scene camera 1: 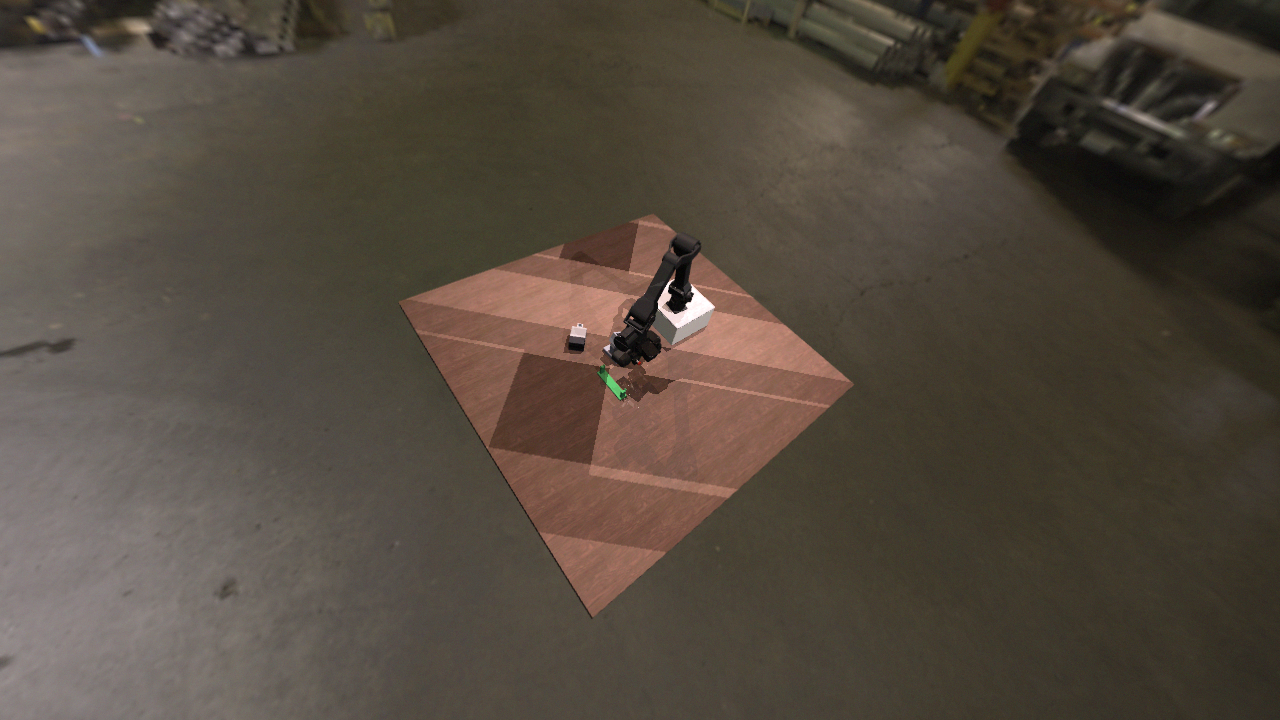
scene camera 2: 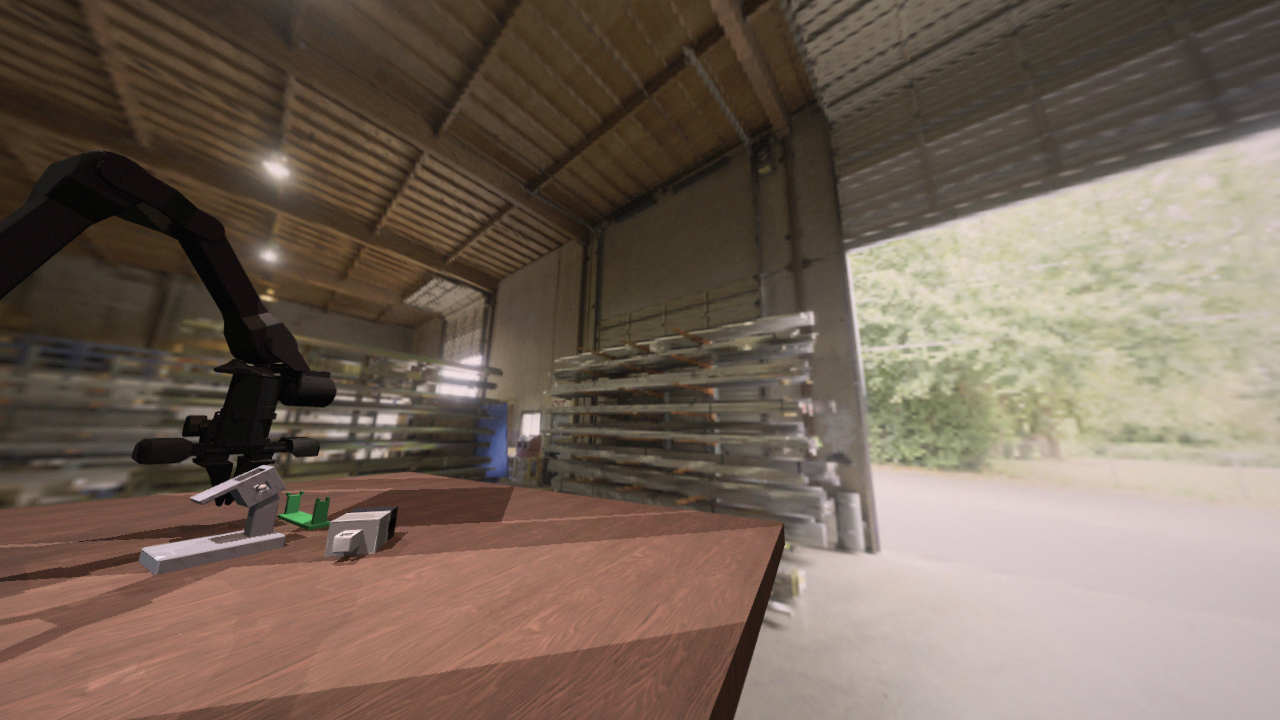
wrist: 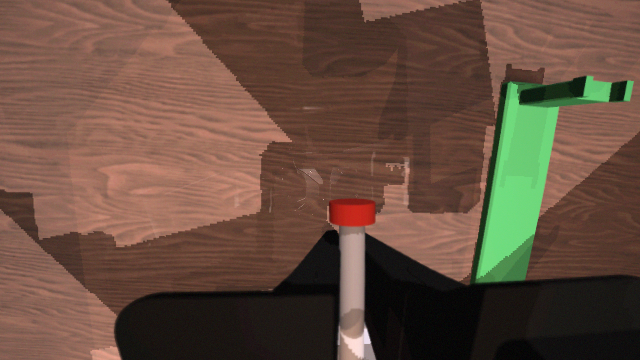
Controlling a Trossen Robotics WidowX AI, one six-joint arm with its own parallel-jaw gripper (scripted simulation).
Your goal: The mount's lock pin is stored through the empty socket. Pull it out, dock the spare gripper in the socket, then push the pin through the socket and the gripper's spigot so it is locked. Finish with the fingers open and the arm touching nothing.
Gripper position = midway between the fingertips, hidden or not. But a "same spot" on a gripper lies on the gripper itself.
my gripper: scene camera 1 634,363; scene camera 2; wrist
same spot on my gripper: (wrist: 406,303) = (scene camera 2: 236,469)
